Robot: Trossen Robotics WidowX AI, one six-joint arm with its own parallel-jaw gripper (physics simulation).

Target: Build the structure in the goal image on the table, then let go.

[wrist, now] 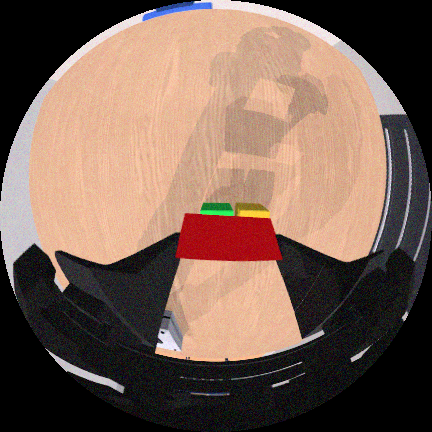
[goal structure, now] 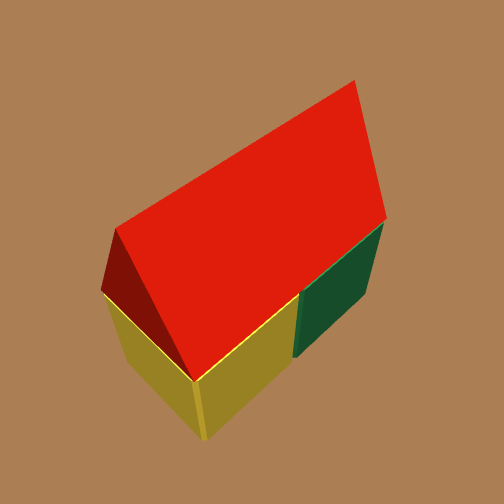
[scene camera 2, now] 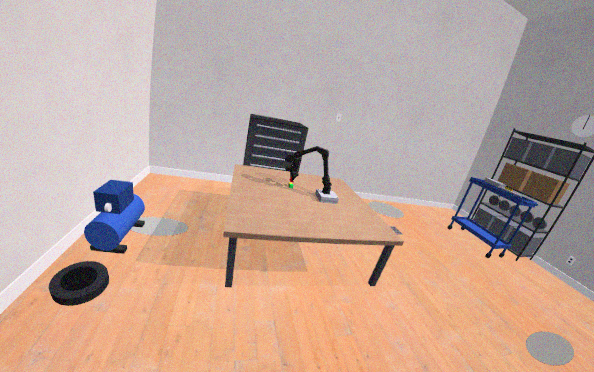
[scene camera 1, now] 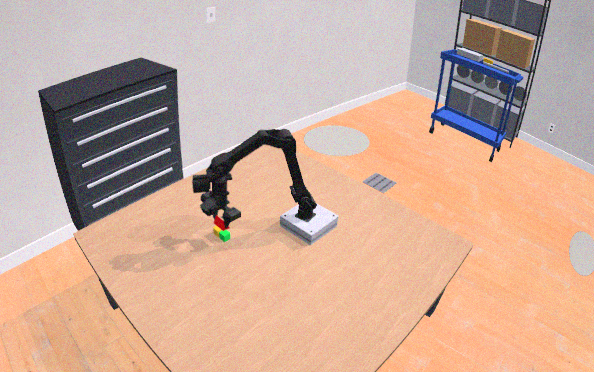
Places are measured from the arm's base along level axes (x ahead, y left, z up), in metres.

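Where they show: gripper, fingertip midpoint: (wrist: 228, 239) (scene camera 2: 291, 179) (scene camera 1: 220, 223); arm's base at its link origin: (scene camera 2: 325, 192) (scene camera 1: 305, 215).
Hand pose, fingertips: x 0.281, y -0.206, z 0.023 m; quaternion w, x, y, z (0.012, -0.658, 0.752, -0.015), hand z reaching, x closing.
Each offset is from my fingertips to the top centre of the thing. Level surfaces: height alone.
My gripper (scene camera 1: 220, 222) (wrist: 228, 239) is shut on a red block @(dz +0.021, dx -0.003, dy +0.000 m) (scene camera 1: 220, 223) (wrist: 229, 238), gripping it by its two ends. The red block is held low over a green block @(dz -0.046, dx -0.008, dy +0.009 m) (scene camera 1: 225, 235) (scene camera 2: 291, 185) (wrist: 217, 209) and a yellow block @(dz -0.046, dx -0.012, dy -0.030 m) (scene camera 1: 216, 230) (wrist: 252, 210). These two stand side by side on the table @(dz -0.079 m) (scene camera 1: 300, 300) (scene camera 2: 300, 220) (wrist: 100, 150); a narrow gap shows between them in the wrist view. The red block partly hides both there. Whether it touches them cannot be told. In scene camera 2 the blocks are very small.
The arm's pale base plate (scene camera 1: 309, 223) (scene camera 2: 327, 196) (wrist: 170, 332) sits on the table to the right of the blocks in scene camera 1. A dark drawer cabinet (scene camera 1: 115, 145) (scene camera 2: 275, 142) stands behind the table. A blue cart (scene camera 1: 470, 127) and a compressor (scene camera 2: 115, 220) stand on the floor.
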